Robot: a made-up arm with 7 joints.
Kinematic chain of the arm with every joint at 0, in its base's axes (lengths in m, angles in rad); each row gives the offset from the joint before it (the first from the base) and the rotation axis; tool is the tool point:
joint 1: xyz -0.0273 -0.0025 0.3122 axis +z
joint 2: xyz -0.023 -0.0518 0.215 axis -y
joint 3: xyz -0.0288 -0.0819 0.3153 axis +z
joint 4: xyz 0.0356 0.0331 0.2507 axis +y
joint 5: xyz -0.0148 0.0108 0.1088 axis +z
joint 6: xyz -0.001 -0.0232 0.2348 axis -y
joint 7: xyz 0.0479 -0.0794 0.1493 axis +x
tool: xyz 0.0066 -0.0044 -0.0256
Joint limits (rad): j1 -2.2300..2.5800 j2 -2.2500..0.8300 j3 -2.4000..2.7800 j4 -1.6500..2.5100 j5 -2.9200..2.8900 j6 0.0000..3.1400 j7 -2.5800..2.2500
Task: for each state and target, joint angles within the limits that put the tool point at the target. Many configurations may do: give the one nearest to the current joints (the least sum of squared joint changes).
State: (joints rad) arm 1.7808 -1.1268 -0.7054 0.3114 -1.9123 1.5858 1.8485
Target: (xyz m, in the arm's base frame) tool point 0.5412 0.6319 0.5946
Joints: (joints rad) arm 1.0889 -1.0872 -0.8432 0.8300 -2.1927 1.9341 1.8644
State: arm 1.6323 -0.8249 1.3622 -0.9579 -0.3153 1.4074 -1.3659
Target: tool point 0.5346 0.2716 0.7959
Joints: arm 1.4687 -0.9670 1.5096 -1.3988 -0.3171 1.5287 -1.3832
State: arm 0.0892 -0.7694 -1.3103 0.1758 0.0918 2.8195 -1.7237
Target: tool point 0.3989 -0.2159 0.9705
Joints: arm -0.5112 -1.0386 -1.3733 -0.6299 -0.1616 2.9718 -1.8461
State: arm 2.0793 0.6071 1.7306 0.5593 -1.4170 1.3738 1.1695
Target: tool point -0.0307 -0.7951 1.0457
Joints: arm 1.7880 0.7217 1.6435 0.9641 -1.5401 1.4328 1.1781
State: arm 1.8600 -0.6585 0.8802 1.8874 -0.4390 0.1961 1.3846
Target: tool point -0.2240 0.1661 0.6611
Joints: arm 1.8181 -0.3061 1.0605 2.4149 -0.3249 0.0158 1.3612
